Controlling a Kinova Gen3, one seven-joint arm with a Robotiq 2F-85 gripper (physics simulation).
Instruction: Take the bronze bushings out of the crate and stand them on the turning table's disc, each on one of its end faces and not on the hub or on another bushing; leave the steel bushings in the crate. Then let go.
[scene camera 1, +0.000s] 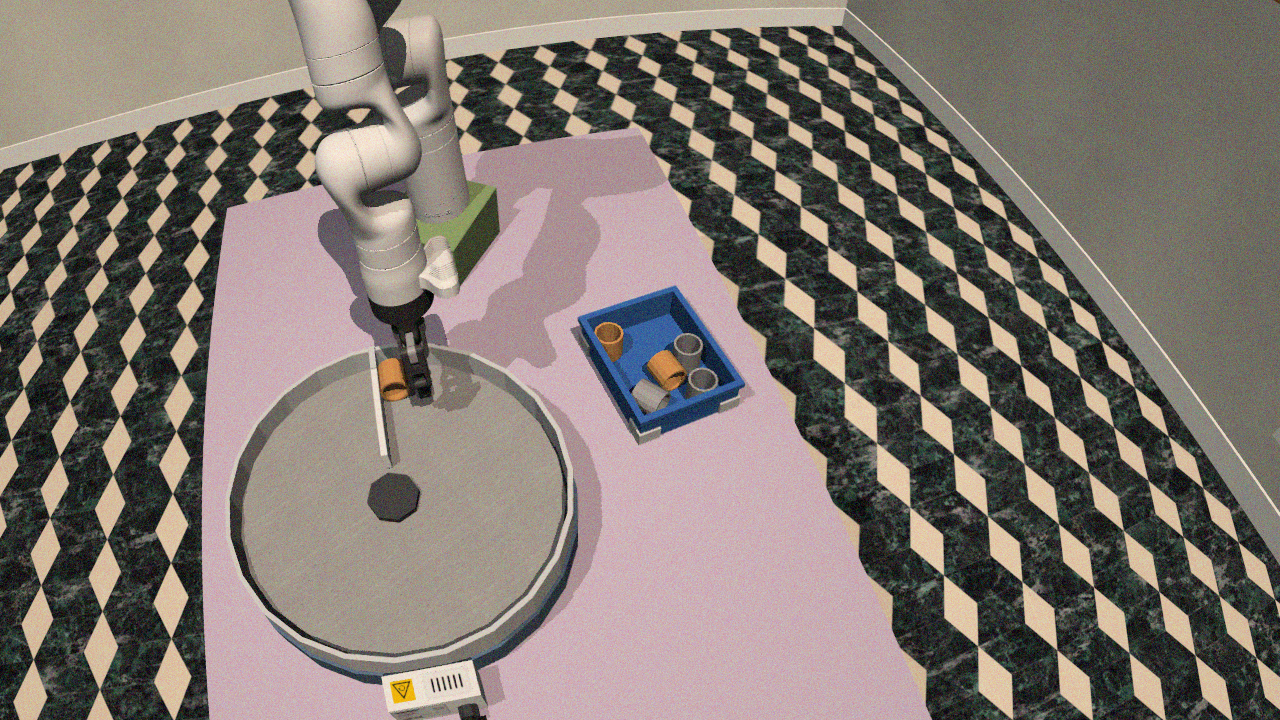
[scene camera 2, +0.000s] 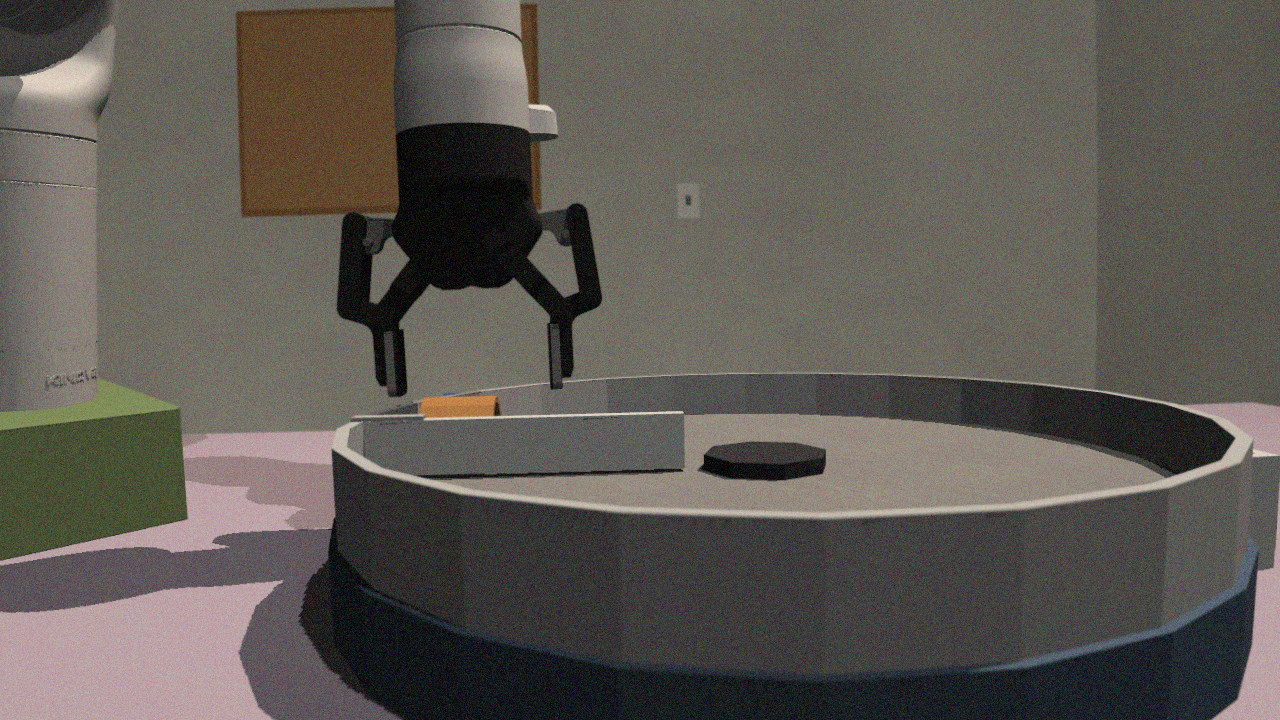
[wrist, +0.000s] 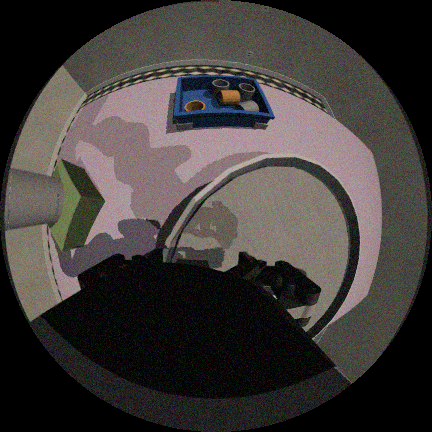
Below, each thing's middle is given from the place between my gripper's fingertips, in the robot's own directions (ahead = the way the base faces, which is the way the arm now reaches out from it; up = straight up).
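Labels:
The blue crate (scene camera 1: 650, 323), that's 30 mm behind my hand, 60 mm below it, and 300 mm to the left of it.

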